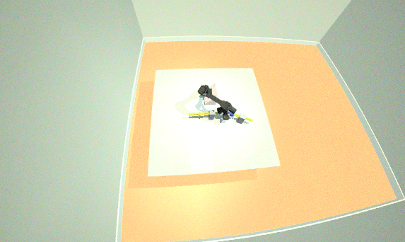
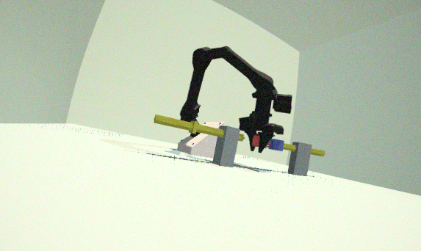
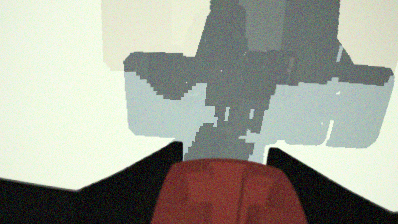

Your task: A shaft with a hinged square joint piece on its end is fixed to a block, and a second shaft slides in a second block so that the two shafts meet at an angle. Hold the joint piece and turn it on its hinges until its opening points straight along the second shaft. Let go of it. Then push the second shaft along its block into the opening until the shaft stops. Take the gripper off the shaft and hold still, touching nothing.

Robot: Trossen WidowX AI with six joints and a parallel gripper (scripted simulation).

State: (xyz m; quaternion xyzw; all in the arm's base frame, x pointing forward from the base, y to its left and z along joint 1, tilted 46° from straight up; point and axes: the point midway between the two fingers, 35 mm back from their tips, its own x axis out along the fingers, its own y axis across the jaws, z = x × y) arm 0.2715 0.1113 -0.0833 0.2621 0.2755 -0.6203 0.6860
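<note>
My gripper tip is 40 mm below the red joint piece and 20 mm to the right of it.
</note>
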